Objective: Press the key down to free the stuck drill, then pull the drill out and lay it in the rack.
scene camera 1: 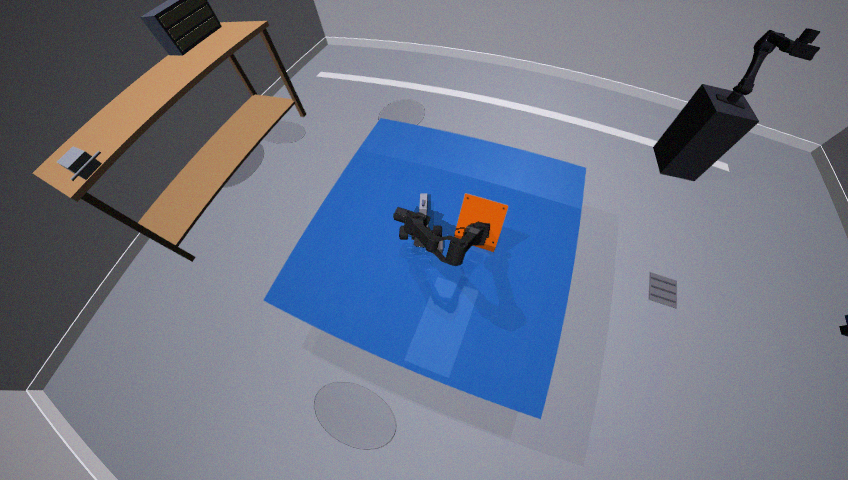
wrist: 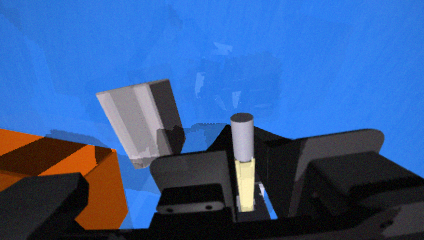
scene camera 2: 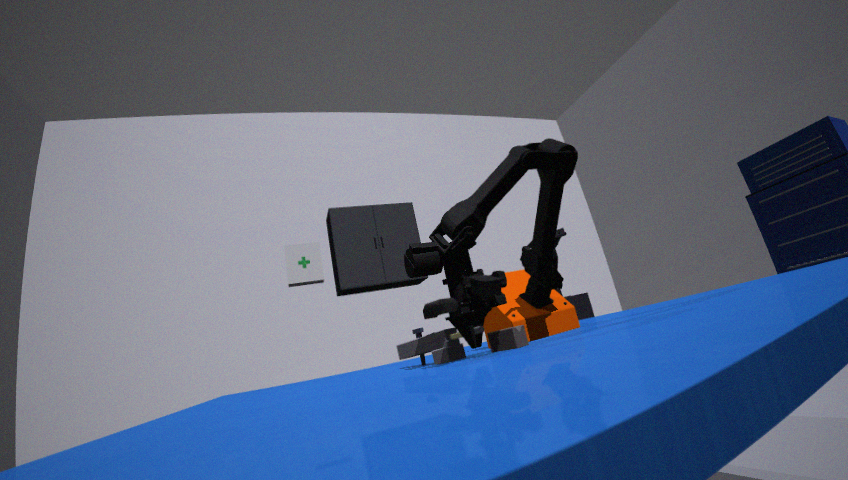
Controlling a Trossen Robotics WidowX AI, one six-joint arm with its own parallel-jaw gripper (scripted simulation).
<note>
My gripper [scene camera 2: 476, 347] holds a drill [wrist: 242, 124]. I also see a grey block [scene camera 2: 514, 337].
My gripper is seen too in the wrist view [wrist: 235, 128]. The grey block also shows in the wrist view [wrist: 145, 118].
</note>
